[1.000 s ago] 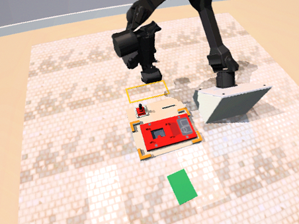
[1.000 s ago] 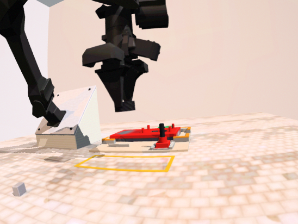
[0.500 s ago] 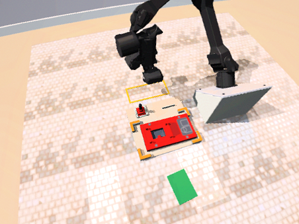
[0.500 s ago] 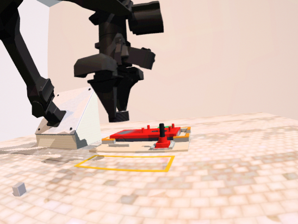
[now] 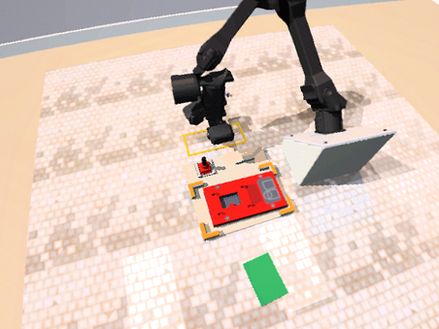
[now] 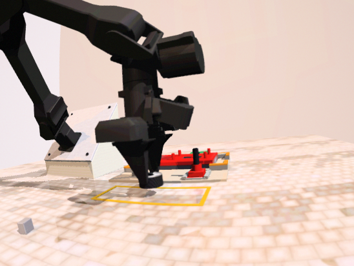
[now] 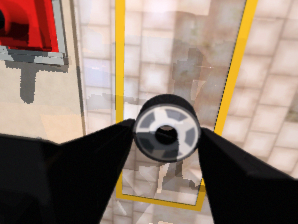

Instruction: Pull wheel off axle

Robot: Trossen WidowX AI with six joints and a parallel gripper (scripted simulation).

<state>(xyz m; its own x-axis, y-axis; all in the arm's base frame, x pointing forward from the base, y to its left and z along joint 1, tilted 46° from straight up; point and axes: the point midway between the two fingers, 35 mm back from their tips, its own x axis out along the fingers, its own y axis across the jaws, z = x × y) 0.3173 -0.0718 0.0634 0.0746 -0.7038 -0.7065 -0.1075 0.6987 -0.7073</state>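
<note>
The wheel is right at my gripper tip. The rest, counted from my gripper tip: green patch: 50 mm behind, 420 mm to the left, 20 mm below; then small grey cube: 80 mm behind, 190 mm to the right, 20 mm below; then axle: 50 mm ahead, 110 mm to the left, 10 mm above.
</note>
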